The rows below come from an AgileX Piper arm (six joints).
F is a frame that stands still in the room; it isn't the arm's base.
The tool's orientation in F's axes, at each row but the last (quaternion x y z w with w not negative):
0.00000, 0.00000, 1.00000, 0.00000
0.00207, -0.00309, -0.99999, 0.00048
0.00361, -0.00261, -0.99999, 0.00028
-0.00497, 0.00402, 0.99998, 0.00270
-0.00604, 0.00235, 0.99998, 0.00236
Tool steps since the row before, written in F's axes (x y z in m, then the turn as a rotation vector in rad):
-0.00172, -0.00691, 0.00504, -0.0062, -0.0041, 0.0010
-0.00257, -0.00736, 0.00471, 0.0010, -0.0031, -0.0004
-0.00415, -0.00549, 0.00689, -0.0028, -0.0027, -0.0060
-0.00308, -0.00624, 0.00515, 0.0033, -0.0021, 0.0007
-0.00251, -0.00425, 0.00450, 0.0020, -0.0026, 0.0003
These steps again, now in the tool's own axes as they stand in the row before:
0.00172, 0.00691, 0.00504, 0.0062, 0.0041, 0.0010
0.00256, 0.00739, 0.00468, -0.0010, 0.0031, -0.0004
0.00410, 0.00552, 0.00689, 0.0028, 0.0027, -0.0060
0.00300, 0.00630, 0.00513, -0.0033, 0.0021, 0.0007
0.00244, 0.00428, 0.00451, -0.0020, 0.0026, 0.0003

